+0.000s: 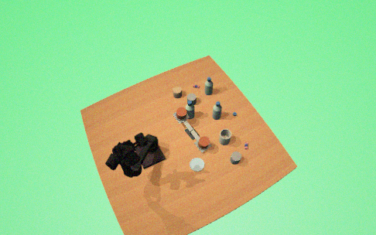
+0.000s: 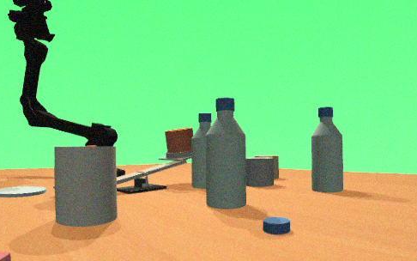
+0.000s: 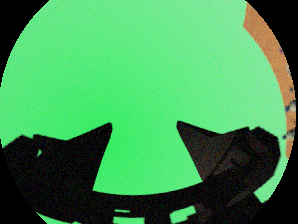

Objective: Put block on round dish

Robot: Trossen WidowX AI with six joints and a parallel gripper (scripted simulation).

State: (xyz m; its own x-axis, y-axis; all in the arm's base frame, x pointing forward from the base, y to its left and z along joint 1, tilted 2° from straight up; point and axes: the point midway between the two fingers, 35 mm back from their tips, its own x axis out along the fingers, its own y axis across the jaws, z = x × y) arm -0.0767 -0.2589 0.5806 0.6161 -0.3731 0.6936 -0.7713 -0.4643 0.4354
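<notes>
Now: gripper tip 37 cm short of the small grey block, 17 cm to the right of it and 59 cm above it. Also, from my gripper tip: blue cap 70 cm ahead, 33 cm to the left, 62 cm below; then grey balance 34 cm ahead, 30 cm to the left, 59 cm below; then round white dish 28 cm ahead, 6 cm to the left, 63 cm below.
</notes>
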